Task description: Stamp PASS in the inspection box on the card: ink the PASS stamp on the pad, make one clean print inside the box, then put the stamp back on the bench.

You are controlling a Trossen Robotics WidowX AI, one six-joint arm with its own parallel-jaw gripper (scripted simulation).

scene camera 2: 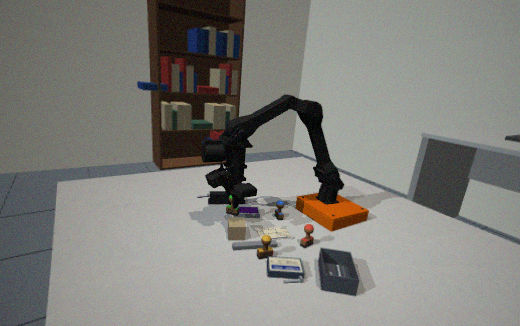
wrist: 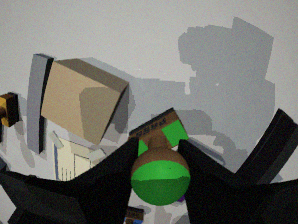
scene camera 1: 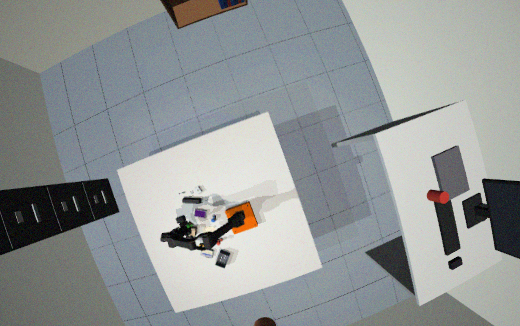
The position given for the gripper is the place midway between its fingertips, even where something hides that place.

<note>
In view: the gripper (scene camera 2: 232, 206), a tan box (wrist: 81, 98), a dark bin (scene camera 2: 337, 272), a blue-white box (scene camera 2: 277, 267), a grey bar (wrist: 41, 65) and a pale card (wrist: 70, 160).
The gripper shows as well in the wrist view (wrist: 158, 144).
</note>
